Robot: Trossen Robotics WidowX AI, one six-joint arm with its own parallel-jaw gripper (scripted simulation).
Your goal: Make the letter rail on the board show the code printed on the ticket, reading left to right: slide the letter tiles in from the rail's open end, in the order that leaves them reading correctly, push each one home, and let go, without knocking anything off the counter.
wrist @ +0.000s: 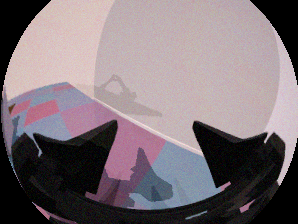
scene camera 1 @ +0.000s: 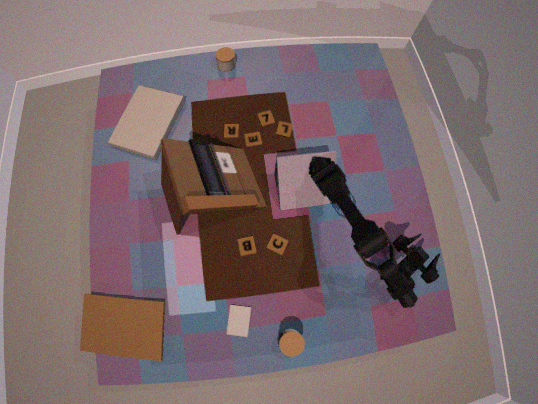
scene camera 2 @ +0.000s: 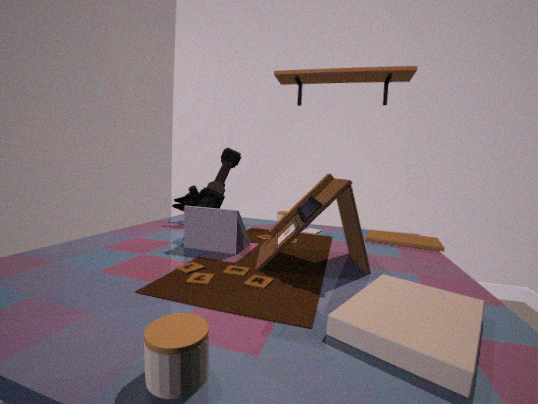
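A canister (scene camera 2: 176, 356) is part of the scene, together with an orange panel (scene camera 2: 431, 243), (scene camera 1: 132, 328) and a cream block (scene camera 1: 150, 115), (scene camera 2: 432, 333). In the wrist view the cream block is out of frame, and the orange panel is out of frame in the wrist view too. The gripper (scene camera 1: 430, 243), (wrist: 156, 124) holds nothing and is open.
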